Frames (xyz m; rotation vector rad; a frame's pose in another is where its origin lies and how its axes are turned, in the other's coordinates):
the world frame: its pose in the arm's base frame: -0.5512 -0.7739 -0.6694 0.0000 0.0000 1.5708
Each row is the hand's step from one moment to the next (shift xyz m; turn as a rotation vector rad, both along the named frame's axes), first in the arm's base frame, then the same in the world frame.
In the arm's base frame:
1: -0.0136 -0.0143 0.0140 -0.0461 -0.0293 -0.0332
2: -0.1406 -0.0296 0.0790 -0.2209 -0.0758 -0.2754
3: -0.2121 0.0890 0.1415 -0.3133 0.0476 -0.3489
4: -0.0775 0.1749 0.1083 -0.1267 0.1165 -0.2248
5: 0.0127 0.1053 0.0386 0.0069 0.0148 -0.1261
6: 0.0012 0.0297 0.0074 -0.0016 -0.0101 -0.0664
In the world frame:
1: -0.0143 0.0136 0.0140 -0.0293 0.0461 -0.0332
2: -0.0296 0.1406 0.0790 -0.0758 0.2209 -0.2754
3: 0.0890 0.2121 0.1415 0.0476 0.3133 -0.3489
4: 0.1749 0.0775 0.1083 0.1165 0.1267 -0.2248
5: 0.1053 -0.0127 0.0386 0.0148 -0.0069 -0.1261
6: 0.0297 -0.0012 0.0074 -0.0101 0.0016 -0.0664

